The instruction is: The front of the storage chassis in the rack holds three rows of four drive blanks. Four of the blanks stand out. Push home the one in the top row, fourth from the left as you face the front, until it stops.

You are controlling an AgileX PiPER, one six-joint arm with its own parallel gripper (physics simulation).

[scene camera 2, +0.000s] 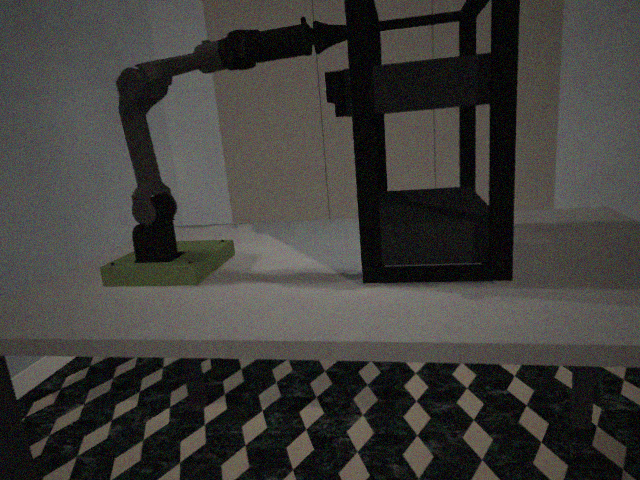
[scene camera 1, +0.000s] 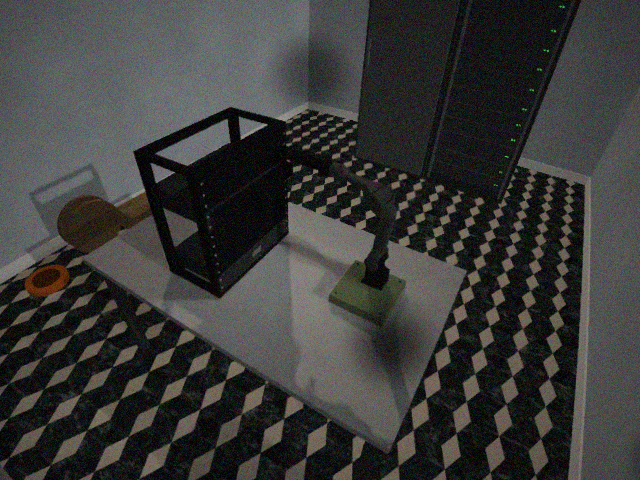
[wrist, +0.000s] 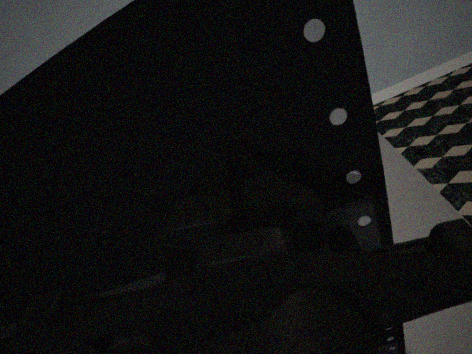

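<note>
The black rack (scene camera 1: pixel 155 206) (scene camera 2: pixel 369 206) (wrist: pixel 345 150) stands upright, with the dark storage chassis (scene camera 2: pixel 423 85) across its upper part. Dark blocks (scene camera 2: pixel 337 87) stand out from the chassis front in the scene camera 2 view. Single blanks, and the top-row fourth one, cannot be told apart in the dark views. My gripper (scene camera 2: pixel 345 32) looks shut, its fingers tapering to one tip, with nothing seen between them. It points at the rack's right front side, higher than the protruding blocks. The tip meets the line of the front post, which partly hides it; contact cannot be told. The wrist view is very dark.
The arm stands on a green base plate (scene camera 1: pixel 351 294) (scene camera 2: pixel 155 273) on the pale table (scene camera 1: pixel 248 330) (scene camera 2: pixel 289 315), in front of the rack. A round wooden object (scene camera 1: pixel 87 222) is behind the rack. An orange ring (scene camera 1: pixel 31 287) and tall dark cabinets (scene camera 1: pixel 408 87) are beyond the table.
</note>
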